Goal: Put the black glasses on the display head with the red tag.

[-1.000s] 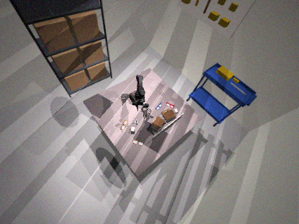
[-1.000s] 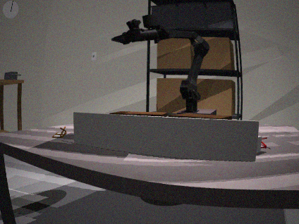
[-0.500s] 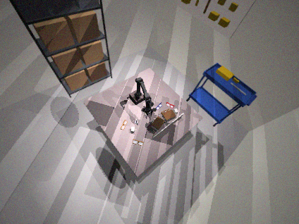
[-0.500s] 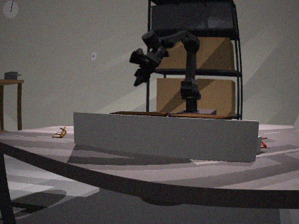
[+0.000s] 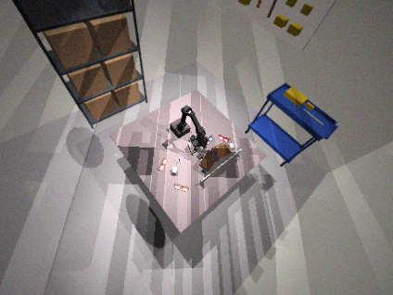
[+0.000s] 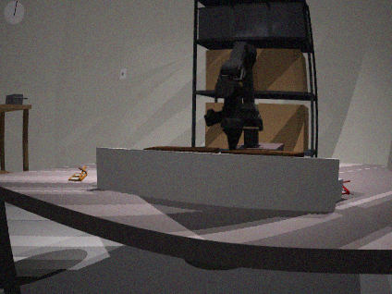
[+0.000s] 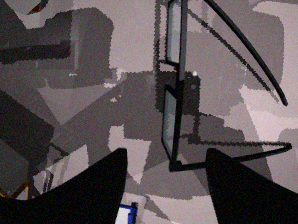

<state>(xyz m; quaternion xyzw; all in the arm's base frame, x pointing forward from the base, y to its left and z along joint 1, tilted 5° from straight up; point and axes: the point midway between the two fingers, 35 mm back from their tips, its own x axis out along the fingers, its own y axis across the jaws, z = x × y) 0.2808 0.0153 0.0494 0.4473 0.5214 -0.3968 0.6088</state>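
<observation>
Now: gripper tip 250 mm to the left of the peg and 60 mm above it. Round my gripper tip: white wall (330 mm ahead, 50 mm to the left, 30 mm below).
</observation>
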